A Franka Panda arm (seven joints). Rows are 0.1 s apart.
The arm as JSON. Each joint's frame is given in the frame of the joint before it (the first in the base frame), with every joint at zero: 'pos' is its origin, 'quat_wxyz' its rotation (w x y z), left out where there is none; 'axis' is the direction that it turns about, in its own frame. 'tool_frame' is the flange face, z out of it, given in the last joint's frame.
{
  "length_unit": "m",
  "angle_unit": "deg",
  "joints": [
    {
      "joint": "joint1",
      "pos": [
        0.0,
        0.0,
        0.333
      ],
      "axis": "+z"
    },
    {
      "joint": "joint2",
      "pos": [
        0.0,
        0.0,
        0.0
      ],
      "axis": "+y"
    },
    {
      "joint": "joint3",
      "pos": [
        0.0,
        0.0,
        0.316
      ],
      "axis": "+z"
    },
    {
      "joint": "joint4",
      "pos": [
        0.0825,
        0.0,
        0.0
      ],
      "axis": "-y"
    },
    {
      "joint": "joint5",
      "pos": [
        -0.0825,
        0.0,
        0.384
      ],
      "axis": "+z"
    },
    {
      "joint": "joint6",
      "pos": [
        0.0,
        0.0,
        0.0
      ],
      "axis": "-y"
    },
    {
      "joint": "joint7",
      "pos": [
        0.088,
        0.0,
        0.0
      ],
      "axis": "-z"
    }
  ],
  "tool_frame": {
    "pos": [
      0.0,
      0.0,
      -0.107
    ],
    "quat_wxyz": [
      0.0,
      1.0,
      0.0,
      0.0
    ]
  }
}
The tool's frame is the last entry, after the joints.
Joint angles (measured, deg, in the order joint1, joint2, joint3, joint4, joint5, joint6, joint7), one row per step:
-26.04, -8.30, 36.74, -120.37, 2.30, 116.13, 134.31
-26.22, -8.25, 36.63, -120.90, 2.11, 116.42, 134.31
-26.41, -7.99, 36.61, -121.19, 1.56, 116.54, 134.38
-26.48, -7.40, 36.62, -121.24, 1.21, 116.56, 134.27
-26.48, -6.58, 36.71, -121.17, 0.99, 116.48, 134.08
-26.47, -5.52, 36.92, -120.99, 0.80, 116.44, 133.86
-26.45, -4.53, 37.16, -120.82, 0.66, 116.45, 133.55
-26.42, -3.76, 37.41, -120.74, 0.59, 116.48, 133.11
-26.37, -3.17, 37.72, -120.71, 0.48, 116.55, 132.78
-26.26, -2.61, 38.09, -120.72, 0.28, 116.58, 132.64
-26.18, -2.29, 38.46, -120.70, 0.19, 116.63, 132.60
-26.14, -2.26, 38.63, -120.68, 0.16, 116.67, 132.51
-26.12, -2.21, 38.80, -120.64, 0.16, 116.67, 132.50
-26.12, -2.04, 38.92, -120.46, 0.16, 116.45, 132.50
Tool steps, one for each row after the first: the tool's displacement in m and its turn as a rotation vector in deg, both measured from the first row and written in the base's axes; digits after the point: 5 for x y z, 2 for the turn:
-0.00043, -0.00342, -0.00419, -0.18, 0.25, -0.24
-0.00011, -0.00642, -0.00822, -0.59, 0.57, -0.31
0.00113, -0.00795, -0.01284, -0.65, 1.09, -0.12
0.00271, -0.00808, -0.01837, -0.51, 1.82, 0.26
0.00488, -0.00705, -0.02477, -0.21, 2.63, 0.80
0.00682, -0.00550, -0.03069, 0.12, 3.33, 1.45
0.00798, -0.00355, -0.03572, 0.39, 3.93, 2.22
0.00854, -0.00078, -0.03978, 0.55, 4.36, 2.97
0.00856, 0.00298, -0.04400, 0.60, 4.82, 3.68
0.00834, 0.00680, -0.04618, 0.65, 5.04, 4.22
0.00812, 0.00870, -0.04621, 0.63, 5.01, 4.53
0.00796, 0.01043, -0.04629, 0.65, 5.02, 4.73
0.00823, 0.01149, -0.04642, 0.72, 5.21, 4.86

